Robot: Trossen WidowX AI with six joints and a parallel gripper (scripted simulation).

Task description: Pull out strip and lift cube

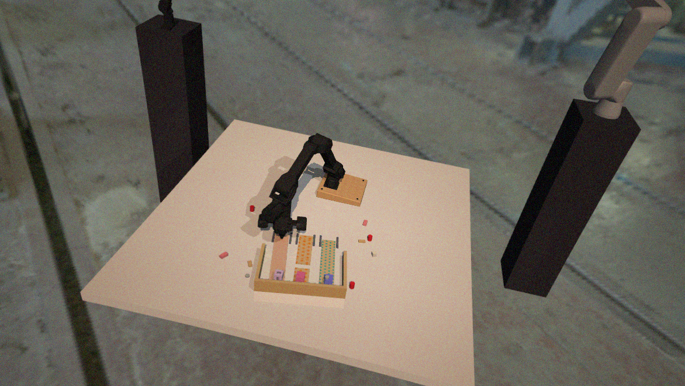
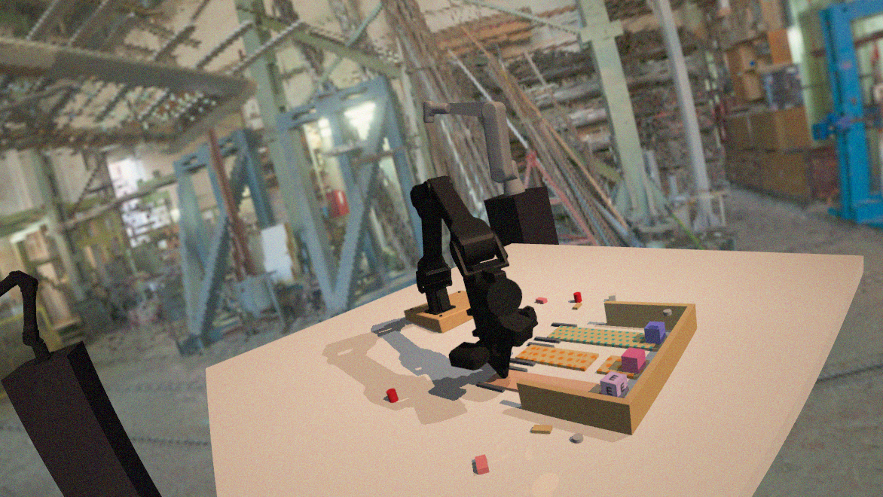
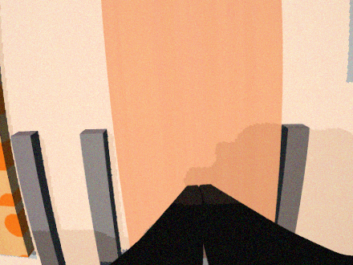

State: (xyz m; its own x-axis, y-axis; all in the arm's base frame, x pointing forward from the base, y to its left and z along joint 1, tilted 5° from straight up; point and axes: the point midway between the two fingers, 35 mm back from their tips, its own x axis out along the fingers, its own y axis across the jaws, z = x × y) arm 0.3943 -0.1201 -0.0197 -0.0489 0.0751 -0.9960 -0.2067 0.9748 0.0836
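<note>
The peach strip lies 100 mm ahead of my gripper tip and 20 mm to the left of it. The rest, counted from my gripper tip: labelled cube (210 mm ahead, 50 mm to the left, 10 mm above).
</note>
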